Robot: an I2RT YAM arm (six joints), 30 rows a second.
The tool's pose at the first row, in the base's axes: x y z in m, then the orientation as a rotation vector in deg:
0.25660 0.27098 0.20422 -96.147 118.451 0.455
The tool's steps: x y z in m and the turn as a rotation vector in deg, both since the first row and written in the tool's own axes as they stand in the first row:
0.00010 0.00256 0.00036 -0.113 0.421 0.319
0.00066 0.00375 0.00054 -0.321 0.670 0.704
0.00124 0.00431 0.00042 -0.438 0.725 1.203
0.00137 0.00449 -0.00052 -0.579 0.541 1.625
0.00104 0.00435 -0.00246 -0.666 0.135 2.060
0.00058 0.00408 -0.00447 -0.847 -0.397 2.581
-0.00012 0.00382 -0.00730 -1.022 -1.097 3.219
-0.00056 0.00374 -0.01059 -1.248 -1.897 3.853
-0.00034 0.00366 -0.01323 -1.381 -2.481 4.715
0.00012 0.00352 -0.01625 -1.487 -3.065 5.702
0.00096 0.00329 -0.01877 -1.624 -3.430 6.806
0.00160 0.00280 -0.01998 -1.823 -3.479 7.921
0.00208 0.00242 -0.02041 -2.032 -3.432 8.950
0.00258 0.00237 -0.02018 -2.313 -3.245 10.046
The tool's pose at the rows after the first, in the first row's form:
0.25435 0.27163 0.20313 -96.024 119.064 0.323
0.25323 0.27147 0.20243 -95.830 119.638 0.455
0.25259 0.27104 0.20217 -95.398 120.134 0.693
0.25207 0.27069 0.20290 -94.979 120.396 1.132
0.25156 0.27038 0.20478 -94.441 120.485 1.704
0.25116 0.27015 0.20681 -93.826 120.579 2.505
0.25050 0.26990 0.20965 -93.026 120.636 3.475
0.24947 0.26931 0.21275 -92.224 120.623 4.574
0.24858 0.26831 0.21504 -91.196 120.918 5.470
0.24757 0.26696 0.21759 -90.018 121.294 6.374
0.24678 0.26539 0.21959 -88.799 121.926 7.168
0.24671 0.26432 0.22057 -87.700 122.818 7.775
0.24685 0.26365 0.22089 -86.721 123.711 8.287
0.24690 0.26325 0.22052 -85.745 124.779 8.784

